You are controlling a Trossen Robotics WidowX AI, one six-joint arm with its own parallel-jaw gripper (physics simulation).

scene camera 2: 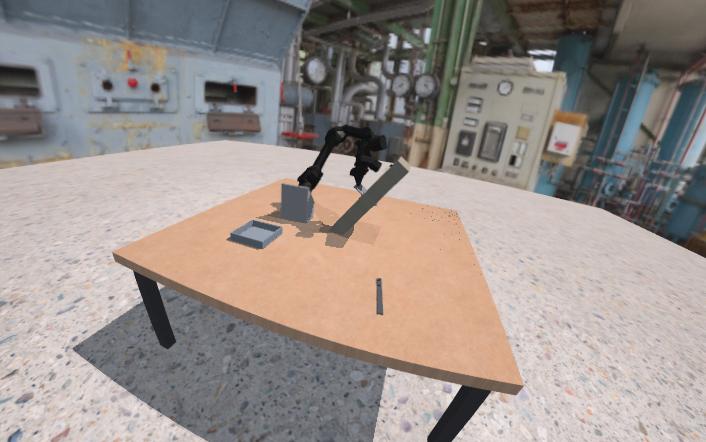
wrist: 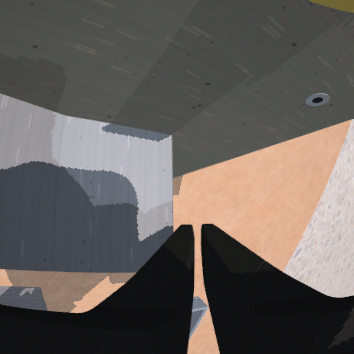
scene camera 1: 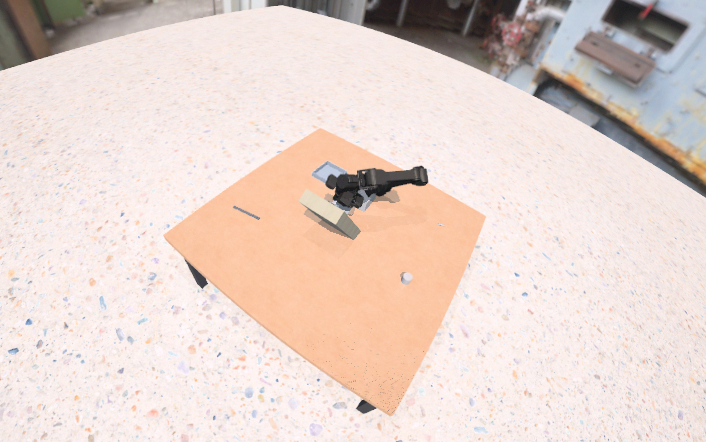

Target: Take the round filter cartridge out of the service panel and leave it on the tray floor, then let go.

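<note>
The slanted grey-green service panel [scene camera 1: 325, 210] [scene camera 2: 369, 196] [wrist: 240, 85] leans over the table. A light grey metal flap [scene camera 2: 359, 188] [wrist: 155, 175] is beside its underside. My gripper [scene camera 2: 357, 181] [wrist: 196, 235] is shut, with a thin empty gap between the fingertips. It is high up on the panel's underside, just right of the flap in the wrist view. A yellow curved rim [wrist: 337, 4] shows at the top right of the wrist view; I cannot tell if it belongs to the round filter cartridge. The blue-grey tray [scene camera 2: 247, 240] [wrist: 199, 303] stands on the table.
An upright grey plate [scene camera 2: 295, 203] stands near the arm's base, between it and the panel. A white cylinder [scene camera 1: 406, 278] and a thin dark bar [scene camera 1: 245, 212] [scene camera 2: 379, 297] are on the table [scene camera 1: 291, 291], well away from the arm.
</note>
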